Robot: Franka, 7 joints.
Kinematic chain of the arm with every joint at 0, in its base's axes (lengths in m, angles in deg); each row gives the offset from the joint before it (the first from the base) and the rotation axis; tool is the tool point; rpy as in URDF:
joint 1: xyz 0 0 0.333 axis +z
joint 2: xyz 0 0 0 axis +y
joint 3: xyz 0 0 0.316 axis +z
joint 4: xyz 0.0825 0 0 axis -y
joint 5: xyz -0.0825 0 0.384 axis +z
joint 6: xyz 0 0 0 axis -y
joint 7: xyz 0.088 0 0 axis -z
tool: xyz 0 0 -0.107 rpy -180 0 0
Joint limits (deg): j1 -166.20..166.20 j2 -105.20..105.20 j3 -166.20..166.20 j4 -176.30..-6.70 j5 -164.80..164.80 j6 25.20..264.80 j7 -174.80..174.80
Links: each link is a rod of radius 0.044 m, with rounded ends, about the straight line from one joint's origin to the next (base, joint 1, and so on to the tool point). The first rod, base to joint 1, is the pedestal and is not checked.
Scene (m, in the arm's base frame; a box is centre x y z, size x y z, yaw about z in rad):
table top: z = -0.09
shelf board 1: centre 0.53 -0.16 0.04 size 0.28 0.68 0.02 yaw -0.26
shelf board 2: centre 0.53 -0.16 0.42 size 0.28 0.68 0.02 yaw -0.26
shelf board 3: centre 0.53 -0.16 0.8 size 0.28 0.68 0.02 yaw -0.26
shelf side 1: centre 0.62 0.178 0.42 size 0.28 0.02 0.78 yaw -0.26
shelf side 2: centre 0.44 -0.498 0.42 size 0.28 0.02 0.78 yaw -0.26
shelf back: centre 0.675 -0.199 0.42 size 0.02 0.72 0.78 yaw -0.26
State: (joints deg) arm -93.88 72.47 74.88 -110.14 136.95 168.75 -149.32
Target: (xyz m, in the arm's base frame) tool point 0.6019 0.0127 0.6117
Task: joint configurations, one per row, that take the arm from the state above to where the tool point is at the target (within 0.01 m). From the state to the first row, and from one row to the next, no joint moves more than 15 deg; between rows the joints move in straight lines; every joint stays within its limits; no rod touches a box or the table.
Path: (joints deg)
1: -99.54 77.85 81.13 -124.64 143.91 173.76 -155.69
2: -105.19 83.23 87.39 -139.14 150.88 178.77 -162.06
3: -110.85 88.61 93.64 -153.64 157.84 183.78 -168.43
4: -116.51 93.99 99.90 -168.14 164.80 188.79 -174.80
5: -107.41 89.96 113.49 -158.46 159.67 185.76 -166.31
6: -98.31 85.93 127.07 -148.77 154.54 182.74 -157.81
7: -89.21 81.90 140.66 -139.09 149.41 179.72 -149.32
8: -84.12 73.35 129.41 -125.78 145.54 172.85 -149.32
9: -79.03 64.79 118.16 -112.47 141.67 165.98 -149.32
10: -73.94 56.24 106.91 -99.16 137.80 159.11 -149.32

